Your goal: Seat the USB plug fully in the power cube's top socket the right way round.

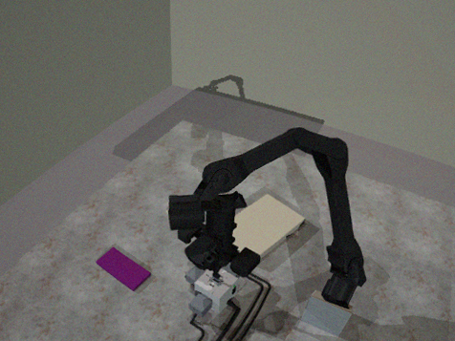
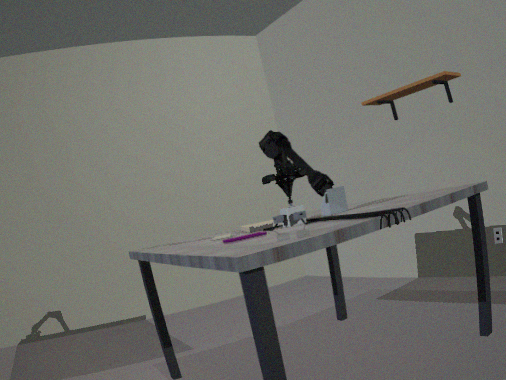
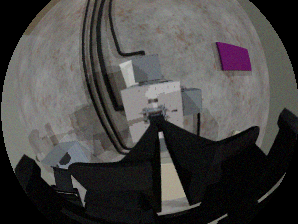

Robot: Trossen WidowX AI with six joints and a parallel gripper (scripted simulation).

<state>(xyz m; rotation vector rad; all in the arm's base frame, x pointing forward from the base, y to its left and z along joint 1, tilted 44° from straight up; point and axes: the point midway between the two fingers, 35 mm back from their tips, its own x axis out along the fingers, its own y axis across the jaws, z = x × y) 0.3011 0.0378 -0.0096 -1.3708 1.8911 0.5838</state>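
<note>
My gripper tip is 2 cm above the black USB plug. From my gripper tip the other things lie so: cream slab (4 cm behind, 28 cm to the right, 11 cm below); then purple flat card (27 cm ahead, 2 cm to the left, 12 cm below); then cream tile (21 cm ahead, 24 cm to the right, 11 cm below).
</note>
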